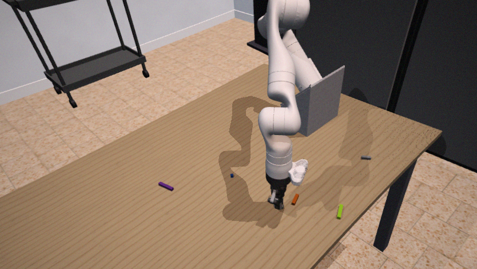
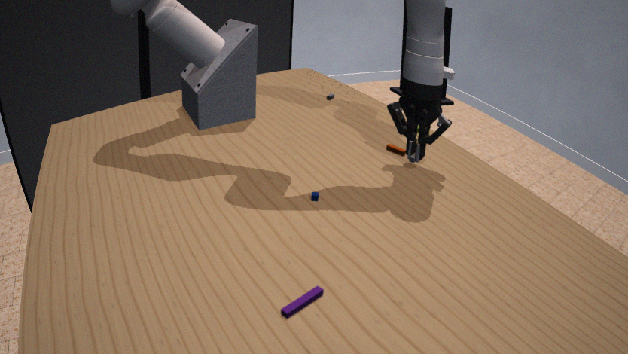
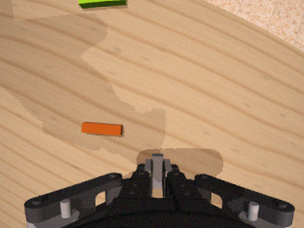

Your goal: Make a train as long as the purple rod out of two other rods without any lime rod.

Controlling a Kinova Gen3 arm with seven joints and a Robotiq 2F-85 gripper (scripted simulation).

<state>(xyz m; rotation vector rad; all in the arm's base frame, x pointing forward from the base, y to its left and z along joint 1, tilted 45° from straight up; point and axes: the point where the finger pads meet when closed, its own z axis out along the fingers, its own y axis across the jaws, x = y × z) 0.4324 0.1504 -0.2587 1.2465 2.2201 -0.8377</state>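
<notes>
Now: hand 7 cm past the orange rod and 3 cm above it. The rest, counted from my hand: lime rod 14 cm behind, 12 cm to the left, 3 cm below; purple rod 32 cm to the right, 23 cm ahead, 3 cm below; blue rod 21 cm to the right, 3 cm below, 3 cm ahead.
</notes>
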